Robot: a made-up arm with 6 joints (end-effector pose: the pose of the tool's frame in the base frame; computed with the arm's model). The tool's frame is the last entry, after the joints. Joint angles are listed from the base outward.
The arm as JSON. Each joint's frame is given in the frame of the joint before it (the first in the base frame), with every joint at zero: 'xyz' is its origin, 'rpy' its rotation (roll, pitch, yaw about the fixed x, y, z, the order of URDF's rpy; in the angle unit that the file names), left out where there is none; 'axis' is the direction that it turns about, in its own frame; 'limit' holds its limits. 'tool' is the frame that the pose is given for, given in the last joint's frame.
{
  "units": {
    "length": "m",
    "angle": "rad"
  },
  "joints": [
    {
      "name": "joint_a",
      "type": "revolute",
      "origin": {
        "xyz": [
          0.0,
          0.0,
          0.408
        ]
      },
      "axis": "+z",
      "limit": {
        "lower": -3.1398,
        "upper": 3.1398
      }
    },
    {
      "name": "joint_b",
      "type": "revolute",
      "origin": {
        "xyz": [
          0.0,
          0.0,
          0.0
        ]
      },
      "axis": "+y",
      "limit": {
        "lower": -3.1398,
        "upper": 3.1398
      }
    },
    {
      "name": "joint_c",
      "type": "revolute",
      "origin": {
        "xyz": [
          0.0,
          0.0,
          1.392
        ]
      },
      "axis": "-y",
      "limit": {
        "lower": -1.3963,
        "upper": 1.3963
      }
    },
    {
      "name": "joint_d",
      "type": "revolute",
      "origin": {
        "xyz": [
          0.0,
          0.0,
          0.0
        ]
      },
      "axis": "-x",
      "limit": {
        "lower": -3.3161,
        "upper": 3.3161
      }
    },
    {
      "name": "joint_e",
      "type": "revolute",
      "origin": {
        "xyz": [
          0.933,
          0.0,
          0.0
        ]
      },
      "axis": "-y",
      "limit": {
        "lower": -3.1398,
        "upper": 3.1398
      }
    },
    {
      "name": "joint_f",
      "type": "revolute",
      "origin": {
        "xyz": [
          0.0,
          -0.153,
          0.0
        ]
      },
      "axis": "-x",
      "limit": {
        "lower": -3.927,
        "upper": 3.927
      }
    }
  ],
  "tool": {
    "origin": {
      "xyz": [
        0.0,
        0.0,
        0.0
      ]
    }
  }
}
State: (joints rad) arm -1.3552 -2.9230 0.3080 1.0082 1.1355 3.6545
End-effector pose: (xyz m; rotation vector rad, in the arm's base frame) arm -0.3406 1.1739 -1.1631 -1.9647 -0.2801 0.9666
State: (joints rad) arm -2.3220 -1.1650 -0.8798 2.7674 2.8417 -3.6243
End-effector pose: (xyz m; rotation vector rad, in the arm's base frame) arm 0.3767 0.1947 1.2737 2.7284 0.9585 -0.8120
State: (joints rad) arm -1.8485 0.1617 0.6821 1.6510 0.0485 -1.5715
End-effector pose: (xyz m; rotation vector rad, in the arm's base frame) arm -0.2508 -0.9244 2.3781 -0.5378 -0.2759 -1.7738
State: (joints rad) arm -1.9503 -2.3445 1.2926 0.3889 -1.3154 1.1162
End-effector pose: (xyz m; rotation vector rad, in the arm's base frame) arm 0.5312 1.7141 -1.0594 1.7000 0.8948 1.8144
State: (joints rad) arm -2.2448 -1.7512 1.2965 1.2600 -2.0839 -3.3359
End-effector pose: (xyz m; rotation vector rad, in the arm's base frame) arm 1.4064 1.8356 0.1007 0.0969 -2.1080 1.9889
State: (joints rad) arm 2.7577 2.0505 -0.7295 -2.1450 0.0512 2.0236
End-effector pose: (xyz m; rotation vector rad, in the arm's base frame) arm -0.3248 0.0416 -0.4443 -2.8705 0.5245 0.4503
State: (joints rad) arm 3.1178 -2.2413 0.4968 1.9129 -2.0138 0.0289
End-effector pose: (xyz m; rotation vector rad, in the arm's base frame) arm 2.0035 -0.0990 -0.2232 0.4752 1.3556 1.2661
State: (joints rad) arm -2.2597 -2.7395 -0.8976 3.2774 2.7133 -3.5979
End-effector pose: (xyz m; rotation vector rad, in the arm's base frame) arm 0.6095 0.5016 0.0315 1.2753 -0.1471 -2.3257
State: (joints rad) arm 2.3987 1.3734 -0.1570 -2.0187 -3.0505 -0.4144
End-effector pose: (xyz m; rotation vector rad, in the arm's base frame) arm -0.9764 0.8068 -0.2568 0.6543 -1.5554 0.5973
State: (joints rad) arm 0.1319 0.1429 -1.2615 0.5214 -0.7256 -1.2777
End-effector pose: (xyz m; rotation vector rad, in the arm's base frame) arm 0.4417 -0.0752 0.8783 0.0847 1.7379 -0.9471
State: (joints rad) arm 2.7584 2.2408 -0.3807 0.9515 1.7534 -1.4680
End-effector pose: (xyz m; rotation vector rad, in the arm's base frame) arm -0.2853 0.2107 -1.0282 -1.1482 2.5035 1.2727
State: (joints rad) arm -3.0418 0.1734 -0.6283 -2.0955 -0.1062 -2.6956
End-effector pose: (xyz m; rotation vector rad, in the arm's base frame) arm -0.7823 -0.1554 1.0166 0.5494 1.6590 -1.7938
